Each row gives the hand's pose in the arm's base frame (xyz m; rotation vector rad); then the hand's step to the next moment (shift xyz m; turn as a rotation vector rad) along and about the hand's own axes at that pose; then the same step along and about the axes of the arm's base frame.
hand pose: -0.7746 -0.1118 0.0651 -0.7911 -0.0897 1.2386
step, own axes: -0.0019 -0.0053 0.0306 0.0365 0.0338 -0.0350
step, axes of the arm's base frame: -0.0107 0.0128 0.0263 0.0022 0.0180 -0.0581
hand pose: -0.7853 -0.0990 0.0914 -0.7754 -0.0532 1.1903
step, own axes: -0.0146 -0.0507 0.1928 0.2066 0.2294 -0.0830
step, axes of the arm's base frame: -0.0469 0.0789 0.1776 -0.0676 0.1665 -0.2644
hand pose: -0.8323 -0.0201 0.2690 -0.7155 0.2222 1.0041
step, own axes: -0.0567 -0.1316 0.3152 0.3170 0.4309 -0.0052
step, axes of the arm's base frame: 0.0328 0.1186 0.3236 -0.1871 0.3600 -0.3487
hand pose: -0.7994 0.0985 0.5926 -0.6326 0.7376 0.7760
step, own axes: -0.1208 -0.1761 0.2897 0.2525 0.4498 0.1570
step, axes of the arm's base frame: 0.1804 0.0670 0.3041 -0.1780 0.4645 -0.2080
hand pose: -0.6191 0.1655 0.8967 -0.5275 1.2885 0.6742
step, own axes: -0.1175 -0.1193 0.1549 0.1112 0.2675 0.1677
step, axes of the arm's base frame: 0.1754 0.0054 0.1457 -0.0601 0.3218 -0.0700
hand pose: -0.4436 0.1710 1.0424 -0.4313 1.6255 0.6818
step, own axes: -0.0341 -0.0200 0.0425 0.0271 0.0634 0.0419
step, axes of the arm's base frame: 0.0507 0.0090 0.0269 -0.0127 0.0777 -0.0175
